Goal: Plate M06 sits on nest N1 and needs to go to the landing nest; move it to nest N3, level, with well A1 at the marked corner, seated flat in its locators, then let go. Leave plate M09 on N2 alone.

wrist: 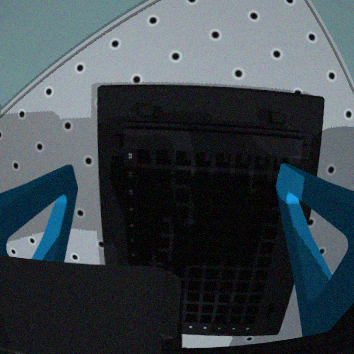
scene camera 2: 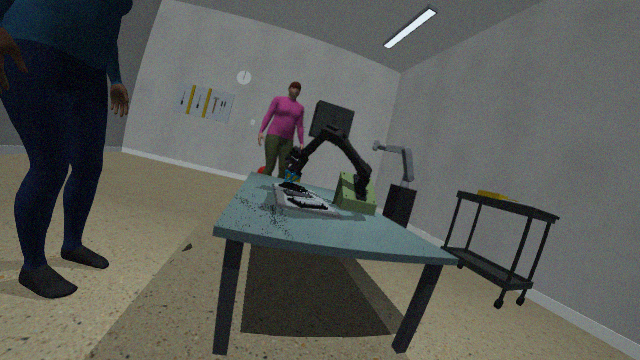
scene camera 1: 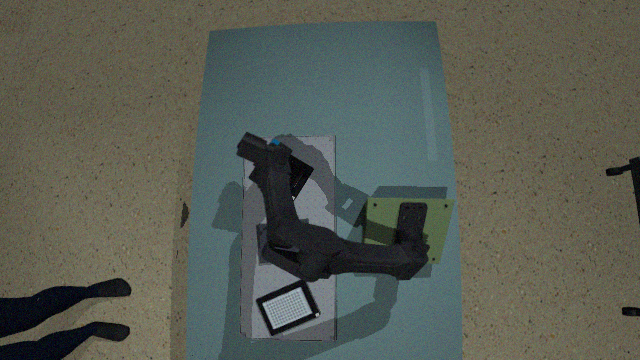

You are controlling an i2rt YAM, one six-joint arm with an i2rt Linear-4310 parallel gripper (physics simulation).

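Note:
A dark well plate [wrist: 220, 215] lies in a black nest [wrist: 210, 102] [scene camera 1: 306, 170] at the far end of the pegboard. My gripper [wrist: 176, 175] [scene camera 1: 275, 142] [scene camera 2: 292, 176] is open above it, blue fingers wide apart, nothing held. In the wrist view the left finger is outside the nest's left edge; the right finger overlaps its right side. A white well plate [scene camera 1: 287, 308] lies in another black nest [scene camera 1: 312, 300] at the near end. A dark grey nest [scene camera 1: 263, 250] between them is partly hidden by the arm. Plate and nest labels are not readable; the dark plate's lower left is hidden.
The pale pegboard [scene camera 1: 315, 215] [wrist: 200, 42] lies on the blue-green table [scene camera 1: 320, 80] [scene camera 2: 320, 235]. The arm stands on a green block [scene camera 1: 375, 215] [scene camera 2: 350, 200] to the right and reaches over the board. A person in blue [scene camera 2: 60, 100] stands left of the table; a black cart [scene camera 2: 505, 202] stands right.

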